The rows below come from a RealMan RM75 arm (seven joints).
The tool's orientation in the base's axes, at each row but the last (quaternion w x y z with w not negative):
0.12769 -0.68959 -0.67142 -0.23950
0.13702 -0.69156 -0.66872 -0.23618
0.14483 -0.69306 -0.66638 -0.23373
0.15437 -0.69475 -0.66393 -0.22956
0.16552 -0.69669 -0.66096 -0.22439
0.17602 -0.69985 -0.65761 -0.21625
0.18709 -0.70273 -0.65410 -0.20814
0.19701 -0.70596 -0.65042 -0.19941
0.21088 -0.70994 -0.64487 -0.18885
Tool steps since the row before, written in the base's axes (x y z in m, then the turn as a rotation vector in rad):
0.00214 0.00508 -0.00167 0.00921 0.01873 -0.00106
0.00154 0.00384 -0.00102 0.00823 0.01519 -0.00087
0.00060 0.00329 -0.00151 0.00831 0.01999 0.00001
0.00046 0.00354 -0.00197 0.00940 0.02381 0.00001
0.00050 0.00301 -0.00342 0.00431 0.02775 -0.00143
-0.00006 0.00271 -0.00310 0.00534 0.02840 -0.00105
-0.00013 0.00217 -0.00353 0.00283 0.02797 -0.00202
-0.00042 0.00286 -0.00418 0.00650 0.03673 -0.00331
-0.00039 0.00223 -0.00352 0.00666 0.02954 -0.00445
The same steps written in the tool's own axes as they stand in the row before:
0.00352 0.00154 0.00429 0.01552 0.00771 0.01169
0.00277 0.00113 0.00303 0.01257 0.00700 0.00960
0.00204 0.00020 0.00305 0.01714 0.00684 0.01132
0.00199 0.00003 0.00356 0.02041 0.00765 0.01343
0.00074 0.00006 0.00452 0.02285 0.00221 0.01624
0.00063 -0.00038 0.00405 0.02364 0.00321 0.01634
-0.00008 -0.00032 0.00413 0.02261 0.00072 0.01681
0.00012 -0.00056 0.00505 0.02955 0.00374 0.02270
-0.00007 -0.00037 0.00417 0.02294 0.00453 0.01975

